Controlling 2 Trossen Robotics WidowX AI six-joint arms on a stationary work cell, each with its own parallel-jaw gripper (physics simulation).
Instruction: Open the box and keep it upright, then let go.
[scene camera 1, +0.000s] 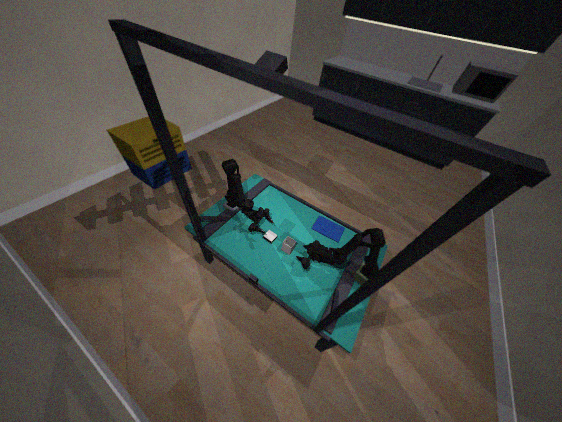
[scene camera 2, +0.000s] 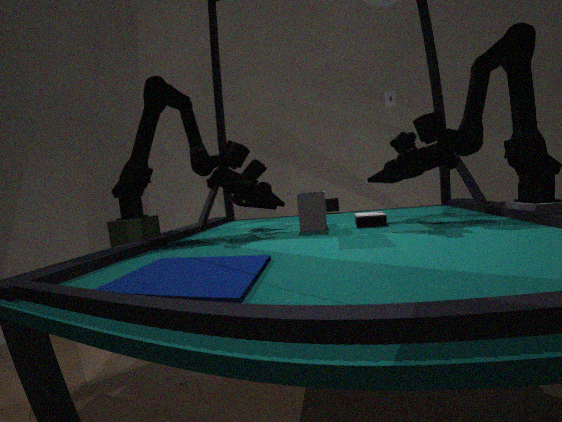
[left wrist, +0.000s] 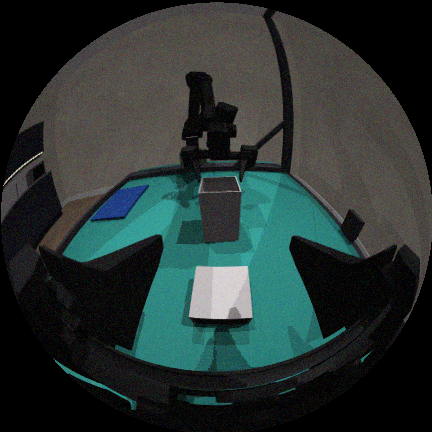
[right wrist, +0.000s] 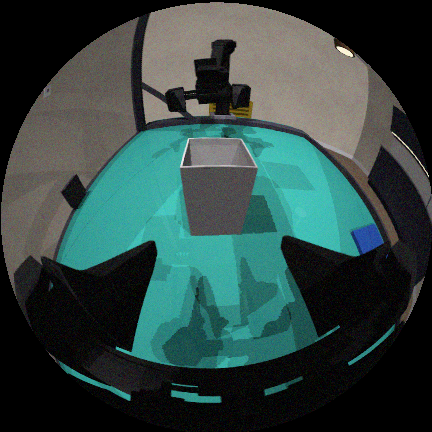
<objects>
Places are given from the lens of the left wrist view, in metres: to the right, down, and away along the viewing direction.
my left gripper (left wrist: 229, 242): 0.01, 0.02, 0.10
my right gripper (left wrist: 219, 180): 0.01, -0.08, 0.32
</objects>
